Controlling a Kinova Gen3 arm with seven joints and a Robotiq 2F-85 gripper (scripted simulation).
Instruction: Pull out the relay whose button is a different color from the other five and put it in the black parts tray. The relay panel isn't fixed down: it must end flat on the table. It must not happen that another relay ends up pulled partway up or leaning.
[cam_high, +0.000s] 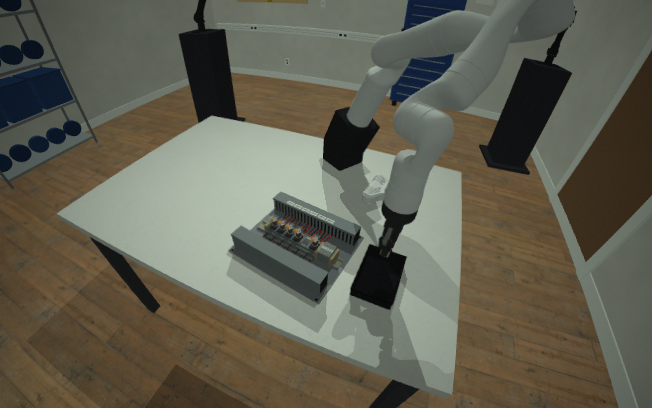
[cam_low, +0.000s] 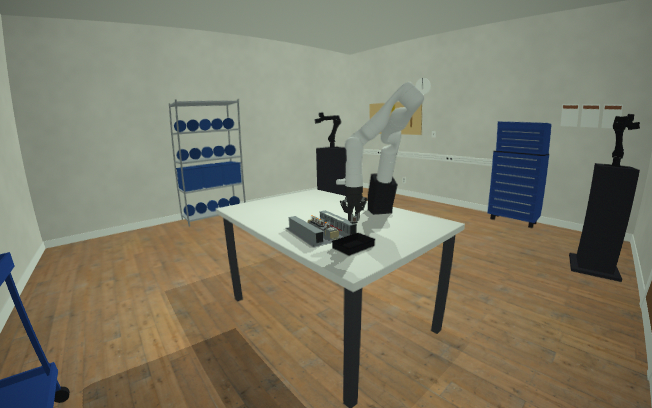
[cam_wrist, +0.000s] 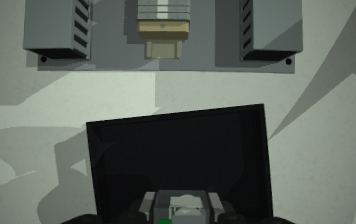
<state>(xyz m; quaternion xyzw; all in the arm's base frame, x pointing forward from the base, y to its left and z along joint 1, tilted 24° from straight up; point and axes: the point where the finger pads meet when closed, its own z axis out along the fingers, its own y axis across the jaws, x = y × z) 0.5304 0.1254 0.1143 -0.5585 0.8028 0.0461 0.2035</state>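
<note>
Now: hand 1 cm above the relay. Also, from my hand: grey relay panel: 25 cm to the right, 11 cm below, 6 cm behind; black parts tray: 12 cm below.
</note>
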